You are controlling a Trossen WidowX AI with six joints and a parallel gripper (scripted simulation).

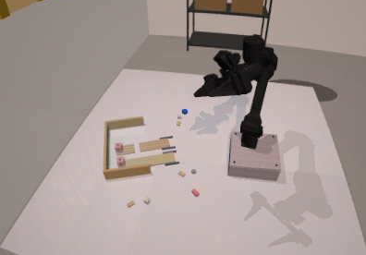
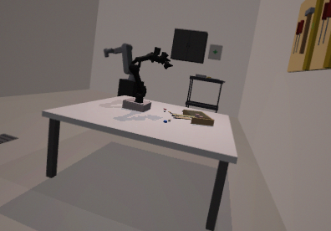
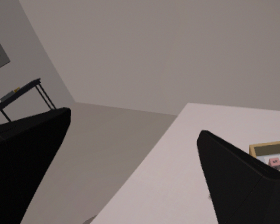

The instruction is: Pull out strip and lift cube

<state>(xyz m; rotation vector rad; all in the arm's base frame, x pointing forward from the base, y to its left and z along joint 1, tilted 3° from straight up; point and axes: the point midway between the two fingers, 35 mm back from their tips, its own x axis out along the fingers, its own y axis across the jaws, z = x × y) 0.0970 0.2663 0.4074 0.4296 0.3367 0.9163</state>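
Right now the grey disc is 47 cm below my gripper tip, 10 cm to the right of it and 5 cm ahead of it. Also, from my gripper tip: red block: 47 cm below, 1 cm to the right, 1 cm ahead; blue disc: 46 cm to the right, 46 cm below, 24 cm ahead.
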